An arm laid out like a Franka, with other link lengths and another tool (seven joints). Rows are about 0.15 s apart.
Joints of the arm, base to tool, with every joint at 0 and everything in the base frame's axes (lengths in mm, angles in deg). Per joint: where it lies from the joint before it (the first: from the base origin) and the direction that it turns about. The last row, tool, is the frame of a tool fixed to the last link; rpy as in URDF.
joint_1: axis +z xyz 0 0 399.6
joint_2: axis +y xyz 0 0 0
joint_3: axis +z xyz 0 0 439.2
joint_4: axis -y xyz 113 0 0
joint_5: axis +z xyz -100.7 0 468.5
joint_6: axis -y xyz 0 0 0
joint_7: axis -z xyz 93.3 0 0
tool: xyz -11 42 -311.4 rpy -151.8 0 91.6
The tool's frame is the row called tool.
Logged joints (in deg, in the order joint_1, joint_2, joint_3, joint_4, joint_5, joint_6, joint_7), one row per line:
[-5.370, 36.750, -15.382, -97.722, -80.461, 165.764, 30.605]
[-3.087, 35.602, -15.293, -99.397, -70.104, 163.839, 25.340]
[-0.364, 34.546, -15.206, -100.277, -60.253, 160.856, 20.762]
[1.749, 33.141, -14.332, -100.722, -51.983, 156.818, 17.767]
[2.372, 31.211, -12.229, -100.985, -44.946, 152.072, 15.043]
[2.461, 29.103, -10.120, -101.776, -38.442, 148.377, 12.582]
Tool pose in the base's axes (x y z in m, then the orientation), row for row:
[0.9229, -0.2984, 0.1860, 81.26, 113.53, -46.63]
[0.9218, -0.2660, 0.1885, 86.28, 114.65, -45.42]
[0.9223, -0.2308, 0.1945, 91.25, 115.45, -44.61]
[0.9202, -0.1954, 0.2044, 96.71, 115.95, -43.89]
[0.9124, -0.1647, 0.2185, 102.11, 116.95, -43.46]
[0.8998, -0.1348, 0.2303, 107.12, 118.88, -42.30]
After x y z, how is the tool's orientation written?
As a rotation vector, in degrees.
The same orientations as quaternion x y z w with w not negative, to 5 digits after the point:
[0.52959, 0.73990, -0.30390, 0.28238]
[0.55438, 0.73667, -0.29184, 0.25456]
[0.57794, 0.73121, -0.28254, 0.22690]
[0.60296, 0.72292, -0.27364, 0.19734]
[0.62487, 0.71568, -0.26595, 0.16314]
[0.64202, 0.71250, -0.25352, 0.12604]

